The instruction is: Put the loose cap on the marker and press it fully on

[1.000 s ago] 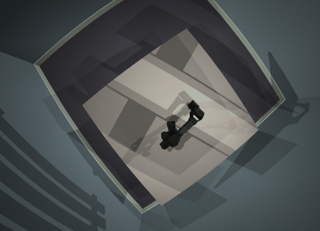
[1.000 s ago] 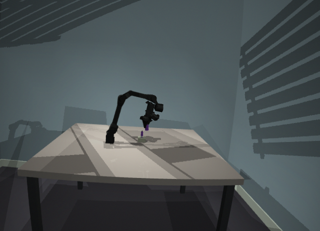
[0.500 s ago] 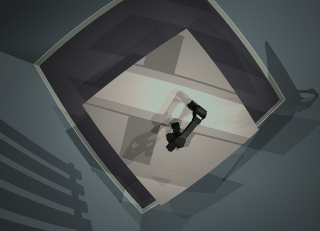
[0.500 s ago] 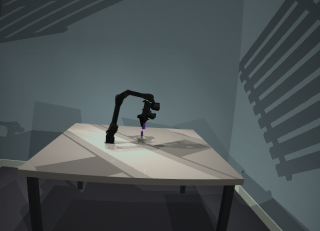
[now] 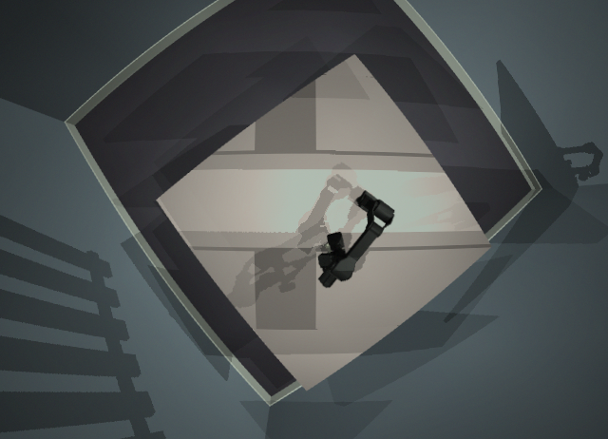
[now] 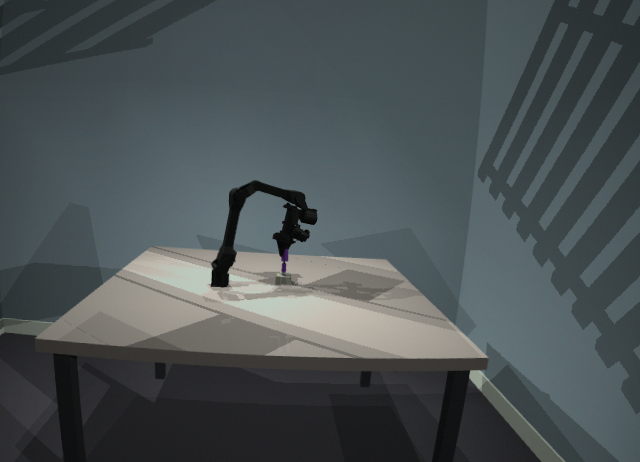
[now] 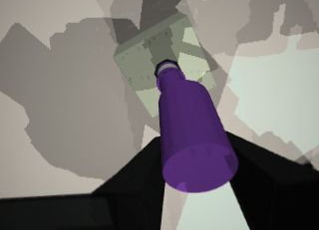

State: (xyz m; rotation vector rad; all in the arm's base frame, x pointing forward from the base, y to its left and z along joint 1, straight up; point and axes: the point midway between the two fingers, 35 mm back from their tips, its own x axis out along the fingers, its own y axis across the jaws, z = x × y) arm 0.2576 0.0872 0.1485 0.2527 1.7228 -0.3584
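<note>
My gripper tip is 10 mm short of the pale holder block and 100 mm above it. From my gripper tip the other things lie so: purple cap 10 mm ahead, 10 mm above.
</note>
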